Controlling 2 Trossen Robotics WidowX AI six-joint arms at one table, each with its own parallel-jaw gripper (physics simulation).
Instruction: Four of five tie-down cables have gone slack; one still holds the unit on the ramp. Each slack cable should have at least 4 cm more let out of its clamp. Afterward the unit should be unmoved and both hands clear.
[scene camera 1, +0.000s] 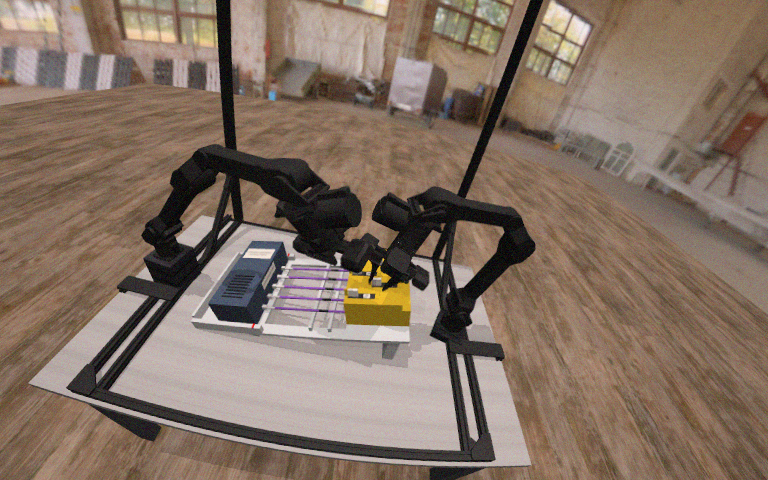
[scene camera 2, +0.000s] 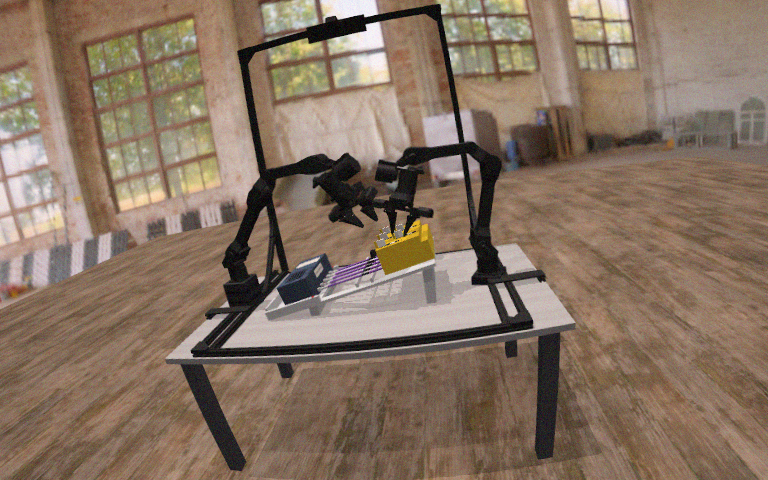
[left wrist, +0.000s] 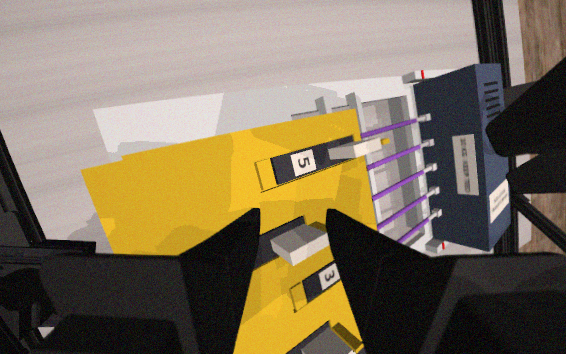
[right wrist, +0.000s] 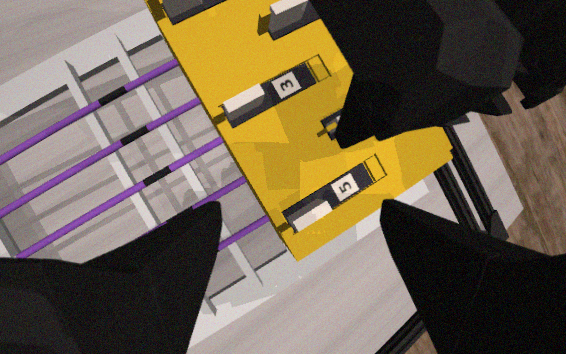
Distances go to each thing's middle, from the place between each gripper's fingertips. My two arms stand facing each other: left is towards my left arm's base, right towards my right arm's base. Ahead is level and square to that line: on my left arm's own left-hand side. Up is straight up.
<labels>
I see the clamp 5 (left wrist: 296, 164) 3 cm ahead of my left hand, 3 cm to the right of it and 1 cm below it.
The clamp 5 lies 20 mm ahead of my right hand, 50 mm to the left of it and 60 mm below it.
</labels>
